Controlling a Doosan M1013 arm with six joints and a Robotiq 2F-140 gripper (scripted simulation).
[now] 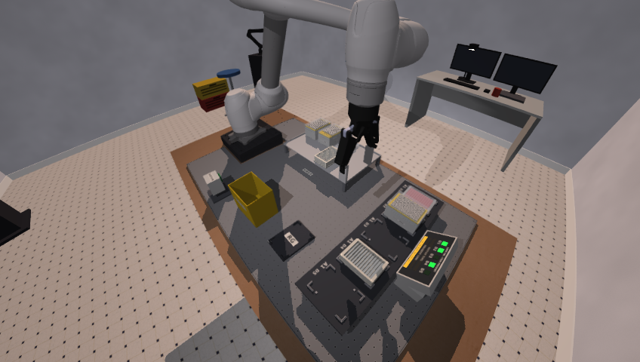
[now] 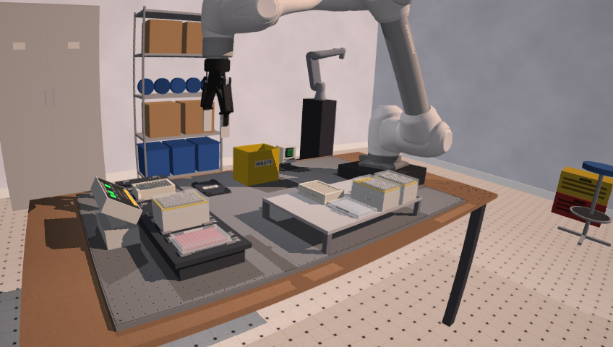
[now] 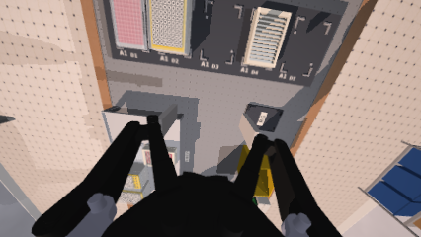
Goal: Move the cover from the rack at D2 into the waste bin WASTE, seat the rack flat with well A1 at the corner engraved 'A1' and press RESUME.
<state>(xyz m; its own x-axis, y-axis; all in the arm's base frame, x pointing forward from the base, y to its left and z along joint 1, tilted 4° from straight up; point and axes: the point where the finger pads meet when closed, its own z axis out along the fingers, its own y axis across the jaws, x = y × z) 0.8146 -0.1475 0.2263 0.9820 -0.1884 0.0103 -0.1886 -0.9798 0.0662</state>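
Now: hand 18 cm short of the tip rack, 8 cm to the right of it and 18 cm above it. Round my hand: reservoir (14 cm ahead, 16 cm to the right, 21 cm below); pink plate (21 cm ahead, 21 cm to the left, 21 cm below); yellow waste bin (34 cm behind, 18 cm to the right, 23 cm below).
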